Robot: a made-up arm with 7 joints. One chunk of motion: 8 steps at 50 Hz.
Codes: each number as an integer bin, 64 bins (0 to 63) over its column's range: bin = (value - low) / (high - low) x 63, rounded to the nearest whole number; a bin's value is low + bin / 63 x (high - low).
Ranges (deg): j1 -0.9..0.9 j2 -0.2..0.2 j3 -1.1..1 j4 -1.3..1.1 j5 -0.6..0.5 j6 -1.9..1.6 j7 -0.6..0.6
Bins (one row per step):
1: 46 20 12 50 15 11 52
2: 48 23 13 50 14 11 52
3: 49 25 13 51 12 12 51
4: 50 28 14 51 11 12 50
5: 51 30 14 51 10 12 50
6: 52 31 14 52 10 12 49
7: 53 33 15 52 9 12 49
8: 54 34 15 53 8 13 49
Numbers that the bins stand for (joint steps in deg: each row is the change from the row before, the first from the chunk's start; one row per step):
1: 0.414 -0.073 -0.700 0.605 -0.338 -1.289 0.390
2: 0.471 -0.054 -0.667 0.605 -0.356 -1.289 0.390
3: 0.500 -0.041 -0.667 0.643 -0.390 -1.233 0.371
4: 0.529 -0.022 -0.633 0.643 -0.408 -1.233 0.352
5: 0.557 -0.010 -0.633 0.643 -0.425 -1.233 0.352
6: 0.586 -0.003 -0.633 0.681 -0.425 -1.233 0.333
7: 0.614 0.010 -0.600 0.681 -0.443 -1.233 0.333
8: 0.643 0.016 -0.600 0.719 -0.460 -1.178 0.333

